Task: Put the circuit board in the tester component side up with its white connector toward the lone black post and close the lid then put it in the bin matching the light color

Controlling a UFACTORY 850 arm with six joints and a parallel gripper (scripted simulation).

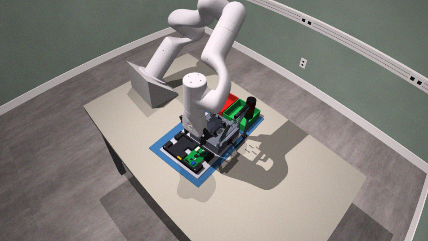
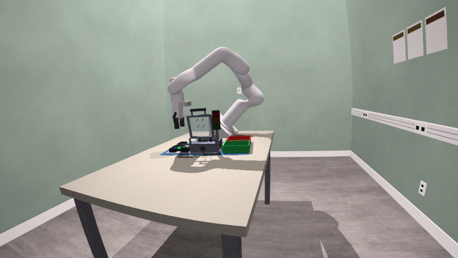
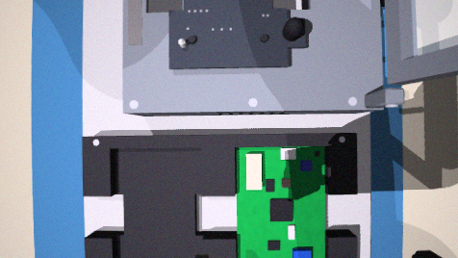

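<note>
The green circuit board lies 14 cm below my hand. The rest, counted from my hand: black latch part: 13 cm behind, 21 cm to the left, 7 cm below; then green bin: 5 cm behind, 37 cm to the left, 15 cm below; then lid: 6 cm ahead, 18 cm to the left, 2 cm above.
</note>
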